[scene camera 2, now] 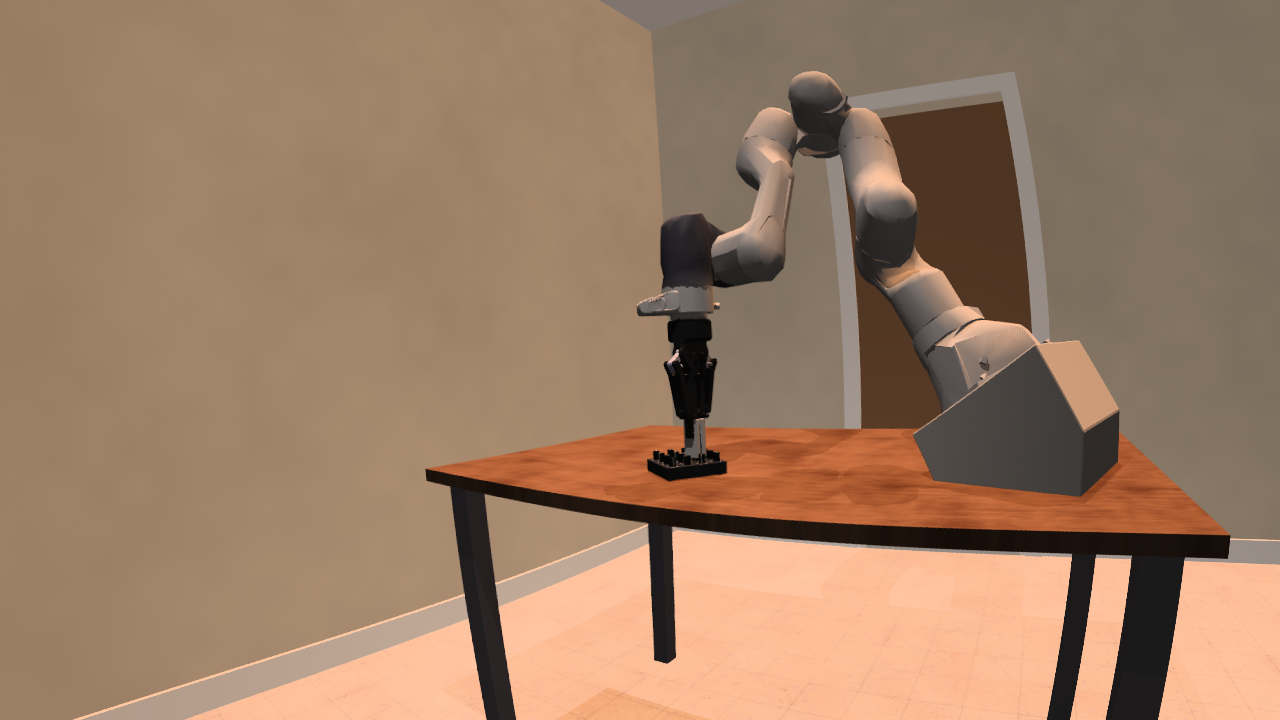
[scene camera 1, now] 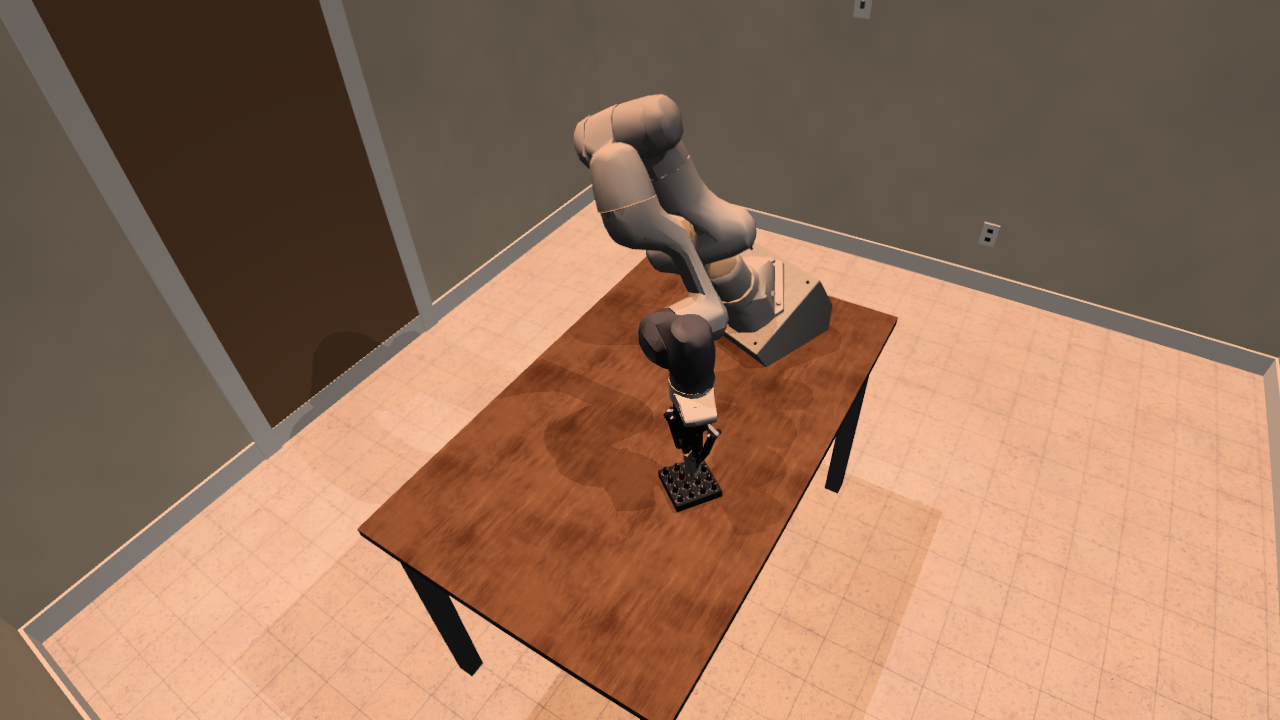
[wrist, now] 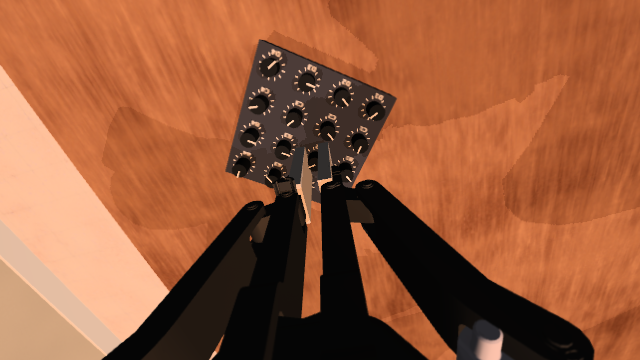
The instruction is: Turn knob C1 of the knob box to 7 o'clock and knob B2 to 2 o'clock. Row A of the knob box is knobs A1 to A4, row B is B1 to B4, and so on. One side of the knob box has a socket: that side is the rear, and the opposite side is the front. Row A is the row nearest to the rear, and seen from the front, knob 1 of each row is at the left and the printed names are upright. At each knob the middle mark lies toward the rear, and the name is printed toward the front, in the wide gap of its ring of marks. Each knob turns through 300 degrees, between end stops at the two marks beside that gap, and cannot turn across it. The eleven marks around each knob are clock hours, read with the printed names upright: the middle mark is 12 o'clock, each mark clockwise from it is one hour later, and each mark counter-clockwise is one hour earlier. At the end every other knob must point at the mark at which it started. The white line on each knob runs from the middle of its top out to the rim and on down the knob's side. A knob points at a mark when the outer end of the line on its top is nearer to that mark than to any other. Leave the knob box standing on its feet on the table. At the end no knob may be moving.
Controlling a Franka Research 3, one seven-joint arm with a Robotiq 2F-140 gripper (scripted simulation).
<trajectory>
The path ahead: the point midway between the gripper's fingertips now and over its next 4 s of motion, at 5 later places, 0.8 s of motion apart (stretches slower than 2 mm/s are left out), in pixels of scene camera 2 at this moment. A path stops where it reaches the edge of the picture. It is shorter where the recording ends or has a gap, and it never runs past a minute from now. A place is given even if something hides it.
My gripper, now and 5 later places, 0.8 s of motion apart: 695, 456; 690, 442; 694, 434; 697, 429; 699, 426; 701, 423
</trajectory>
